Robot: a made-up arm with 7 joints.
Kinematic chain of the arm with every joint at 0, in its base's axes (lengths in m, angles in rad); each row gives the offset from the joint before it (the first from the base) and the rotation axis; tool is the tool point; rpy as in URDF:
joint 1: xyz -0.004 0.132 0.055 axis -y
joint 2: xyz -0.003 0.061 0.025 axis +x
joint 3: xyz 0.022 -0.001 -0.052 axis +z
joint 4: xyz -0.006 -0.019 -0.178 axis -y
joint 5: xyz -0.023 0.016 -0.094 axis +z
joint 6: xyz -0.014 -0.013 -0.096 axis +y
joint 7: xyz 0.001 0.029 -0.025 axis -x
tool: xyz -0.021 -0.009 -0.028 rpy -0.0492 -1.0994 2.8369
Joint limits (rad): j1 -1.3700..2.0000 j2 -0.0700..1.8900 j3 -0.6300..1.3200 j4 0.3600..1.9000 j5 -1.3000..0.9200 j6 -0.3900..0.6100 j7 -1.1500..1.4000
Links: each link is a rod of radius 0.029 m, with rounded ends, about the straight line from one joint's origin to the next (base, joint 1, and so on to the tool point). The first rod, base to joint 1, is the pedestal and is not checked.
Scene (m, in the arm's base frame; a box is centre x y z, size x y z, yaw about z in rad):
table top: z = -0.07
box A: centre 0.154 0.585 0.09 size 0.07 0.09 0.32 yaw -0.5
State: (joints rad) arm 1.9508 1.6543 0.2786 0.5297 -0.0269 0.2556 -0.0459
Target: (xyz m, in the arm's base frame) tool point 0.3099 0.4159 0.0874
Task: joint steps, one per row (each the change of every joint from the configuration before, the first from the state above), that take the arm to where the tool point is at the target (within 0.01 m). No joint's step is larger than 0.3 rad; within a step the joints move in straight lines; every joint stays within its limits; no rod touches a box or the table.
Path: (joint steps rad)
1: -0.0092 -0.0992 -0.0336 0.2936 -0.1087 -0.1364 -0.1337
2: -0.0092 -0.0993 -0.0335 0.2937 -0.1086 -0.1363 -0.1337
3: -0.0091 -0.0992 -0.0336 0.2936 -0.1087 -0.1364 -0.1337
4: -0.0092 -0.0993 -0.0336 0.2936 -0.1087 -0.1363 -0.1336
5: -0.2408 -0.0573 -0.1559 -0.0625 0.1542 0.1386 0.1930
6: -0.2407 -0.0572 -0.1559 -0.0625 0.1542 0.1385 0.1931
7: -0.2408 -0.0573 -0.1559 -0.0625 0.1542 0.1386 0.1931
8: -0.2407 -0.0573 -0.1559 -0.0625 0.1542 0.1386 0.1930

